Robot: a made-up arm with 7 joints. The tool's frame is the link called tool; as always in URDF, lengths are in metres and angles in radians. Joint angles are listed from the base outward.
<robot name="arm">
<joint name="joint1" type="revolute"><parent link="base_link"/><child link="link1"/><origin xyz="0 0 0.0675"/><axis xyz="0 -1 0"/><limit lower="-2.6" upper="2.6"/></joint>
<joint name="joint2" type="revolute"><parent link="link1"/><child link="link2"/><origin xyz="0.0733 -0.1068 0.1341"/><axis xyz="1 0 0"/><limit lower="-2.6" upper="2.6"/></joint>
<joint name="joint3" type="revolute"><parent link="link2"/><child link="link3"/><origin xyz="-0.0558 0.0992 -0.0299"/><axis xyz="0 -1 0"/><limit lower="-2.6" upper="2.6"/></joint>
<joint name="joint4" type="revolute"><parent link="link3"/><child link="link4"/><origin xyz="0.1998 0.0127 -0.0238"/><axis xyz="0 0 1"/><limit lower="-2.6" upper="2.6"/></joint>
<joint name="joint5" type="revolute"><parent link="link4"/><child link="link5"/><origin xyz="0.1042 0.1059 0.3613"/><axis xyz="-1 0 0"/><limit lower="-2.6" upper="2.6"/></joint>
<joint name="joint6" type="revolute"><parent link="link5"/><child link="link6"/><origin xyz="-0.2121 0.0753 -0.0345"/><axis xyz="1 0 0"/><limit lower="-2.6" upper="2.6"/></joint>
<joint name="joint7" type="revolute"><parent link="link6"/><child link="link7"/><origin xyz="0.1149 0.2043 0.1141"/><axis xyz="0 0 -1"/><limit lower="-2.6" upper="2.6"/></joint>
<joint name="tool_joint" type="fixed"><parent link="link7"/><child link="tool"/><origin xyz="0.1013 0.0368 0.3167"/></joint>
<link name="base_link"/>
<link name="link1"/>
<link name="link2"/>
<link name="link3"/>
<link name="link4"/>
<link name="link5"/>
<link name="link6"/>
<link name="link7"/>
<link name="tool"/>
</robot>
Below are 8 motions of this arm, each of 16 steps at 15 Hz.
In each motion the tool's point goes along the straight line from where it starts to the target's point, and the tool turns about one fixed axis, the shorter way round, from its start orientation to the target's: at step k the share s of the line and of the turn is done. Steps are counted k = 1, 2, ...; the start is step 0. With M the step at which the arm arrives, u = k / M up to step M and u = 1 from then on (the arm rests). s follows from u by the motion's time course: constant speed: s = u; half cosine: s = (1 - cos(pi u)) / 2; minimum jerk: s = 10 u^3 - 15 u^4 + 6 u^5.
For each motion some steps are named. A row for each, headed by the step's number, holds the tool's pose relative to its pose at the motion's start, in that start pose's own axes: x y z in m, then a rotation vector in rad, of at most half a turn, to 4 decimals.
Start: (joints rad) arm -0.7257 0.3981 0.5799 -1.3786 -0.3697 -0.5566 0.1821
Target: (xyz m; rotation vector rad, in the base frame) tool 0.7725 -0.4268 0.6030 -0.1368 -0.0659 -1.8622
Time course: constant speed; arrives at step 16
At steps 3, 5, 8, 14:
3: 0.0155 -0.0060 -0.0202 0.0634 -0.0710 -0.0218
5: 0.0258 -0.0100 -0.0337 0.1057 -0.1183 -0.0363
8: 0.0413 -0.0160 -0.0539 0.1691 -0.1892 -0.0582
14: 0.0723 -0.0280 -0.0943 0.2959 -0.3312 -0.1018

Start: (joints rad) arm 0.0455 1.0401 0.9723 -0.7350 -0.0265 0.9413 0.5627
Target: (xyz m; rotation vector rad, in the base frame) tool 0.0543 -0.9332 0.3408 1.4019 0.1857 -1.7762
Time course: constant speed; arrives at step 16
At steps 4, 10, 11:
4: 0.1365 0.0339 -0.0602 -0.2279 -0.1667 -0.0787
10: 0.3412 0.0847 -0.1505 -0.5698 -0.4169 -0.1968
11: 0.3754 0.0932 -0.1656 -0.6268 -0.4585 -0.2165

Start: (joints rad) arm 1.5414 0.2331 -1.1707 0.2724 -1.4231 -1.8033 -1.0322
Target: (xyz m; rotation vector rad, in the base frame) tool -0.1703 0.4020 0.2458 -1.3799 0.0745 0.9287
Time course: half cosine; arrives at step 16
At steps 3, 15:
3: 0.0015 0.0023 -0.0505 -0.0329 0.0659 -0.0107
15: 0.0179 0.0265 -0.5930 -0.3862 0.7745 -0.1261

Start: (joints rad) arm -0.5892 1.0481 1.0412 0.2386 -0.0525 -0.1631 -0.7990
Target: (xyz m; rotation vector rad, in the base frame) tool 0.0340 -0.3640 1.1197 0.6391 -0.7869 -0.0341
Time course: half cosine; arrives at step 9
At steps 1, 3, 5, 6, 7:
1: -0.0011 -0.0053 0.0029 0.0062 -0.0071 -0.0080
3: -0.0092 -0.0443 0.0242 0.0515 -0.0587 -0.0667
5: -0.0215 -0.1041 0.0568 0.1209 -0.1377 -0.1565
6: -0.0275 -0.1330 0.0726 0.1545 -0.1760 -0.2000
7: -0.0323 -0.1566 0.0855 0.1819 -0.2073 -0.2355

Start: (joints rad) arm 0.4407 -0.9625 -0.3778 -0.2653 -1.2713 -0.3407 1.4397
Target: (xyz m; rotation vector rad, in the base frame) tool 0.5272 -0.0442 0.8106 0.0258 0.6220 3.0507
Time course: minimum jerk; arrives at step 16
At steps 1, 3, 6, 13, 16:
1: 0.0006 0.0009 -0.0001 0.0000 -0.0013 -0.0025
3: 0.0138 0.0199 -0.0027 0.0010 -0.0276 -0.0556
6: 0.0778 0.1123 -0.0155 0.0056 -0.1555 -0.3136
13: 0.2688 0.3882 -0.0536 0.0193 -0.5376 -1.0840
16: 0.2826 0.4081 -0.0564 0.0203 -0.5652 -1.1395

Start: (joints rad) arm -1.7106 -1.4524 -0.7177 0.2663 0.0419 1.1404 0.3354
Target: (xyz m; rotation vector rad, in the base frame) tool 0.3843 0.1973 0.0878 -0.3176 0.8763 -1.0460
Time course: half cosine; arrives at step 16
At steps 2, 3, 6, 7, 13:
2: -0.0191 -0.0246 -0.0059 0.0474 -0.0200 -0.0001
3: -0.0423 -0.0544 -0.0132 0.1050 -0.0443 -0.0002
6: -0.1548 -0.1994 -0.0482 0.3844 -0.1623 -0.0007
7: -0.2019 -0.2600 -0.0629 0.5013 -0.2116 -0.0009
13: -0.4593 -0.5916 -0.1431 1.1406 -0.4815 -0.0021

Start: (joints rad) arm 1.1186 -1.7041 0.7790 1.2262 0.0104 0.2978 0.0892
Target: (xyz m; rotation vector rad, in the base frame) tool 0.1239 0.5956 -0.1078 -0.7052 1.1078 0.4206
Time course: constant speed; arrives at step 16
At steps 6, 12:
6: 0.0475 -0.1856 -0.0023 0.4555 0.1310 0.3980
12: 0.0950 -0.3713 -0.0046 0.9111 0.2620 0.7959

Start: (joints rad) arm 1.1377 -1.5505 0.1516 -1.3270 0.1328 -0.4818 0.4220
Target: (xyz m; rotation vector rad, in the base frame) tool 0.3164 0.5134 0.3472 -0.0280 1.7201 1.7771
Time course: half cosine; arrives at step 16
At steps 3, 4, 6, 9, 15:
3: -0.0103 -0.0284 -0.0103 0.0188 -0.0086 -0.0670
4: -0.0179 -0.0494 -0.0179 0.0328 -0.0150 -0.1164
6: -0.0377 -0.1041 -0.0377 0.0690 -0.0315 -0.2453
9: -0.0731 -0.2015 -0.0730 0.1336 -0.0610 -0.4749
15: -0.1211 -0.3339 -0.1211 0.2215 -0.1011 -0.7871

